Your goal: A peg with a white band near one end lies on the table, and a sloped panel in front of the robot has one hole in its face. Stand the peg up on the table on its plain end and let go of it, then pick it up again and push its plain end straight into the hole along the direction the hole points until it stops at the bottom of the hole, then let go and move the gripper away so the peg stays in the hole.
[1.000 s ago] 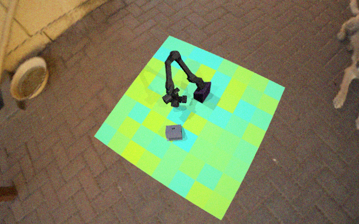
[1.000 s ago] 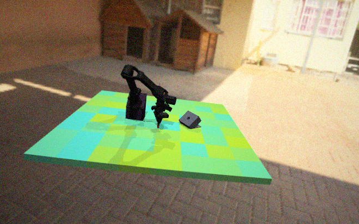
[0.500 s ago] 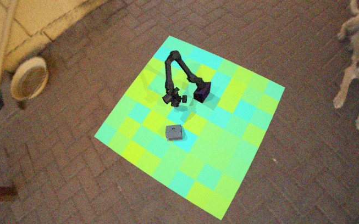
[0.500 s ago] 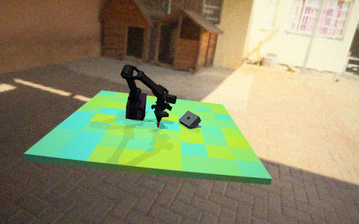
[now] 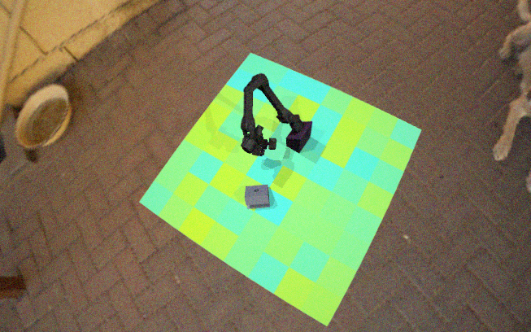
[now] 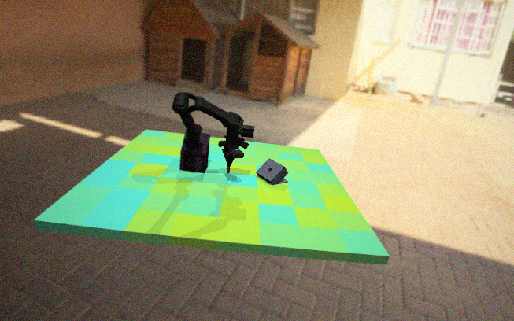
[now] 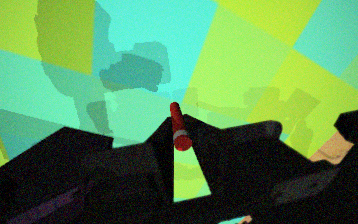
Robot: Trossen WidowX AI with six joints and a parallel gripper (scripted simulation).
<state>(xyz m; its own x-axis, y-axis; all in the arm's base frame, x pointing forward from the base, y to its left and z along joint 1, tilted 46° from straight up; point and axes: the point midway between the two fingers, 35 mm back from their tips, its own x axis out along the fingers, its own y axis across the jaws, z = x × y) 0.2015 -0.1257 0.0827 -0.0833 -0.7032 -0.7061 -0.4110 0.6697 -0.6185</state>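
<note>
My gripper tip is 230 mm short of the grey sloped panel, 100 mm to the right of it and 60 mm above it. From my gripper tip the other things lie so: red peg (20 mm above).
</note>
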